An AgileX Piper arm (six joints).
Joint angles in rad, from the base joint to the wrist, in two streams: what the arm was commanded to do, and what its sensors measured. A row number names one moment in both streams.
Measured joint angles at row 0:
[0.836, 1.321, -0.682, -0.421, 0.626, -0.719]
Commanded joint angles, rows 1 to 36:
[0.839, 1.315, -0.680, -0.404, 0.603, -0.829]
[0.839, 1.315, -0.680, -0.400, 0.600, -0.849]
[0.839, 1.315, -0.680, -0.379, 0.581, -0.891]
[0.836, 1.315, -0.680, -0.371, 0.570, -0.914]
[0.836, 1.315, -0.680, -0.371, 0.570, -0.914]
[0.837, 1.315, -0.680, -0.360, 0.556, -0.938]
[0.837, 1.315, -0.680, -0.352, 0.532, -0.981]
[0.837, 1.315, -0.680, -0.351, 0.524, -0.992]
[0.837, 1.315, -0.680, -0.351, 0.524, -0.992]
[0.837, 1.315, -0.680, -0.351, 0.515, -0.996]
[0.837, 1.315, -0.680, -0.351, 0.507, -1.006]
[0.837, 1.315, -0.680, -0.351, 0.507, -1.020]
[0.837, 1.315, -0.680, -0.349, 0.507, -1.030]
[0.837, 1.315, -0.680, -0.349, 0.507, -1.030]
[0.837, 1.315, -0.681, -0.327, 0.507, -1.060]
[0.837, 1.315, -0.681, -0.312, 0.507, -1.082]
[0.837, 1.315, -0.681, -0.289, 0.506, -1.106]
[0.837, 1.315, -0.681, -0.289, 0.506, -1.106]
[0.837, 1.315, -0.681, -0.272, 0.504, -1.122]
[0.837, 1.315, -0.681, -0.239, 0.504, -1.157]
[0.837, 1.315, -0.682, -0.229, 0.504, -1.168]
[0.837, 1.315, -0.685, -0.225, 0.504, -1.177]
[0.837, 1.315, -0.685, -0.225, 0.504, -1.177]
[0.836, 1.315, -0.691, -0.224, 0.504, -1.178]
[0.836, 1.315, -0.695, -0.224, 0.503, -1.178]
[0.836, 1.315, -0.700, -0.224, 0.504, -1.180]
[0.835, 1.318, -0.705, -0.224, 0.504, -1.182]
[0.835, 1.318, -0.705, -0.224, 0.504, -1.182]
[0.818, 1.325, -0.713, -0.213, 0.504, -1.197]
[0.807, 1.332, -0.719, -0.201, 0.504, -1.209]
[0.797, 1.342, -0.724, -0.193, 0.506, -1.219]
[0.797, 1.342, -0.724, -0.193, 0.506, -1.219]
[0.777, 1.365, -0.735, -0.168, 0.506, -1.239]
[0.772, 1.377, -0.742, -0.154, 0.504, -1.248]
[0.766, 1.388, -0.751, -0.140, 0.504, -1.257]
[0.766, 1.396, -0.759, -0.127, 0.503, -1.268]
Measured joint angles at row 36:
[0.776, 1.378, -0.730, -0.161, 0.526, -1.229]
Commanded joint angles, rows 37 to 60:
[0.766, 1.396, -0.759, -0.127, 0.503, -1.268]
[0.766, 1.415, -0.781, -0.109, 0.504, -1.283]
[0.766, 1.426, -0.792, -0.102, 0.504, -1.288]
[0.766, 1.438, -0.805, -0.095, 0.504, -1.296]
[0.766, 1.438, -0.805, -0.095, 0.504, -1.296]
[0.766, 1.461, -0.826, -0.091, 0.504, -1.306]
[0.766, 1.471, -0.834, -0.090, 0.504, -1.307]
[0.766, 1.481, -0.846, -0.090, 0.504, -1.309]
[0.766, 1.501, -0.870, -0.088, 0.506, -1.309]
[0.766, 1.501, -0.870, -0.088, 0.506, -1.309]
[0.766, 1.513, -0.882, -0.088, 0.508, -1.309]
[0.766, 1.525, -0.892, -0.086, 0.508, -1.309]
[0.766, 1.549, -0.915, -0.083, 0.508, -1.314]
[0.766, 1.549, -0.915, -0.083, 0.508, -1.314]
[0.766, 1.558, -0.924, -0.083, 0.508, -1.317]
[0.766, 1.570, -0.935, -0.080, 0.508, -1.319]
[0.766, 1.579, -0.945, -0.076, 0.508, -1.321]
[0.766, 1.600, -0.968, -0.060, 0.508, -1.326]
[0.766, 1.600, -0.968, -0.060, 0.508, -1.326]
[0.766, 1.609, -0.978, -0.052, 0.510, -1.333]
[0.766, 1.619, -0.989, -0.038, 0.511, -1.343]
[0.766, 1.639, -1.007, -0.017, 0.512, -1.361]
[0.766, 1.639, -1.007, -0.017, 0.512, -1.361]
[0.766, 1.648, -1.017, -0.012, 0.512, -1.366]
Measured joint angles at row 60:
[0.769, 1.631, -0.983, -0.037, 0.526, -1.333]
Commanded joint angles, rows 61 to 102:
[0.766, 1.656, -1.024, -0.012, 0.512, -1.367]
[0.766, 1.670, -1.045, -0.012, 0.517, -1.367]
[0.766, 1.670, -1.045, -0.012, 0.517, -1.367]
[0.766, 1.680, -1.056, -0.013, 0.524, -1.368]
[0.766, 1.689, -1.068, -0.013, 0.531, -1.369]
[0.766, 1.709, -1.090, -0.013, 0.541, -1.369]
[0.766, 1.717, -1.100, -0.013, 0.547, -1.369]
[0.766, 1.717, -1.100, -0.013, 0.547, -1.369]
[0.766, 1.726, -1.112, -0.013, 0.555, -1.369]
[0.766, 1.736, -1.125, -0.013, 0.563, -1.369]
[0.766, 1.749, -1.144, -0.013, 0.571, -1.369]
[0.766, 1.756, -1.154, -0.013, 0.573, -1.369]
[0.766, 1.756, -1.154, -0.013, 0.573, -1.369]
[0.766, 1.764, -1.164, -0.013, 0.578, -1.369]
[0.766, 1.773, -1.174, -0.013, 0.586, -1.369]
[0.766, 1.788, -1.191, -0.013, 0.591, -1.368]
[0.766, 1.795, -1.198, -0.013, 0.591, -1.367]
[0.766, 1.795, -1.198, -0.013, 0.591, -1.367]
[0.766, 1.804, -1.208, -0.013, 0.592, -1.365]
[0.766, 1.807, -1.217, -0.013, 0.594, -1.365]
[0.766, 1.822, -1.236, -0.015, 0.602, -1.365]
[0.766, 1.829, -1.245, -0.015, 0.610, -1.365]
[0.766, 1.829, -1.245, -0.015, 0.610, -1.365]
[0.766, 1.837, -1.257, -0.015, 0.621, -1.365]
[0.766, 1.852, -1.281, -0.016, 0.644, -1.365]
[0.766, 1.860, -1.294, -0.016, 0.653, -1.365]
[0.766, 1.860, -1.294, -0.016, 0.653, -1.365]
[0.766, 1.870, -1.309, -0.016, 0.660, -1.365]
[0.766, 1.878, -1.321, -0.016, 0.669, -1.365]
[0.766, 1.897, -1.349, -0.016, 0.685, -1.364]
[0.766, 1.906, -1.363, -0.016, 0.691, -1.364]
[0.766, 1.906, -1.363, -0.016, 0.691, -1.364]
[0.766, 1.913, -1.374, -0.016, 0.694, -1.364]
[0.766, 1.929, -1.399, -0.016, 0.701, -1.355]
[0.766, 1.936, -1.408, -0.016, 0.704, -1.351]
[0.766, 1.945, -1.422, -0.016, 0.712, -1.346]
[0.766, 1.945, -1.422, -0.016, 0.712, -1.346]
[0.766, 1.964, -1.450, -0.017, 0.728, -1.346]
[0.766, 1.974, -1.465, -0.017, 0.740, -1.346]
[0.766, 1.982, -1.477, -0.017, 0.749, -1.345]
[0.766, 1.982, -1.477, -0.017, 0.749, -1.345]
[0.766, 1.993, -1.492, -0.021, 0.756, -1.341]
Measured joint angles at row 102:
[0.767, 1.985, -1.465, -0.014, 0.753, -1.349]
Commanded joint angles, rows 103 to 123:
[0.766, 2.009, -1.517, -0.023, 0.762, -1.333]
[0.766, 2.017, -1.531, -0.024, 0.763, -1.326]
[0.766, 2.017, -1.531, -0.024, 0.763, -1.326]
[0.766, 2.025, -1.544, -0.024, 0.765, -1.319]
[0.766, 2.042, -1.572, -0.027, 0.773, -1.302]
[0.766, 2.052, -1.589, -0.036, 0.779, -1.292]
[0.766, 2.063, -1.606, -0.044, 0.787, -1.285]
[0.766, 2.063, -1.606, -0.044, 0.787, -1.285]
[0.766, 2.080, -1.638, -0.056, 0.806, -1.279]
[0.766, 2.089, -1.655, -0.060, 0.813, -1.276]
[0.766, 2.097, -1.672, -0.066, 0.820, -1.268]
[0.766, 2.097, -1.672, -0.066, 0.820, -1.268]
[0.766, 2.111, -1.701, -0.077, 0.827, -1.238]
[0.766, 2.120, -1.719, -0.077, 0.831, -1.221]
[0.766, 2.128, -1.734, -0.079, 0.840, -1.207]
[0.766, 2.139, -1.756, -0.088, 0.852, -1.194]
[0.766, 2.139, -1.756, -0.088, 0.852, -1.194]
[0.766, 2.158, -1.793, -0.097, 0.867, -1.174]
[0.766, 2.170, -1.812, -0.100, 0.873, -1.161]
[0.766, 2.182, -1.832, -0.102, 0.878, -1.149]
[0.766, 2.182, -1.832, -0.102, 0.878, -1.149]
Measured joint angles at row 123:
[0.767, 2.163, -1.782, -0.084, 0.875, -1.186]
